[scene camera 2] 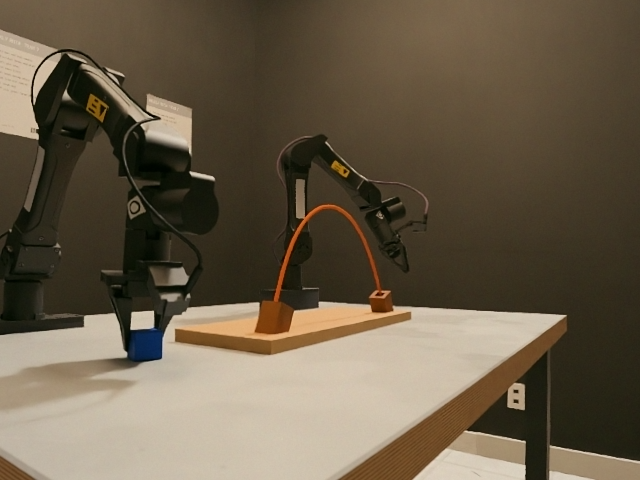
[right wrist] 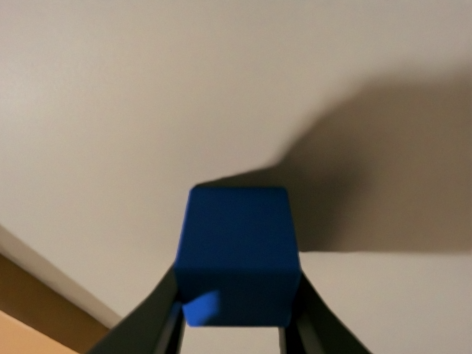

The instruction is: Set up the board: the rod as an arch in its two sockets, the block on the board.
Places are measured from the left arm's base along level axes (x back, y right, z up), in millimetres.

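Where they show: left gripper, fingertip midpoint: (scene camera 2: 406, 271); right gripper, fingertip midpoint: (scene camera 2: 141, 350) (right wrist: 237, 257); left arm's base, link origin: (scene camera 2: 290, 292); right arm's base, link origin: (scene camera 2: 22, 324).
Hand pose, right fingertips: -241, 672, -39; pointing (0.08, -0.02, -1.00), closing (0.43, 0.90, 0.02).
Things, the pixels of their top centre, and the offset from my right fingertips, as dx, dy, dz. "pt": a spot on its surface instead. Level surfaces: height alone.
- orange rod, surface spot: (scene camera 2: 329, 207) pt -74, -349, +221
- far socket, surface spot: (scene camera 2: 381, 302) pt -94, -541, +35
- blue block, top centre: (right wrist: 237, 304) (scene camera 2: 145, 330) -14, +6, +28
- white table, surface height: dz -8
The orange rod (scene camera 2: 329, 207) stands as an arch over the wooden board (scene camera 2: 222, 340) (right wrist: 25, 335). Its near end meets the top of the near brown socket (scene camera 2: 273, 317), and its far end enters the far socket (scene camera 2: 381, 302). The blue block (scene camera 2: 146, 346) (right wrist: 237, 230) is upright at the table surface, left of the board and apart from it. My right gripper (scene camera 2: 144, 341) (right wrist: 237, 257) points down and is shut on the block, one finger against each side. My left gripper (scene camera 2: 404, 267) is open and empty, raised beyond the far socket; its fingers show nearly edge-on.
The white table (scene camera 2: 320, 403) carries the board; its wooden edge (scene camera 2: 454, 397) runs along the right. The left arm's base (scene camera 2: 305, 298) stands behind the board. The arch rises between the two grippers. In the right wrist view, a corner of the board shows at the lower left.
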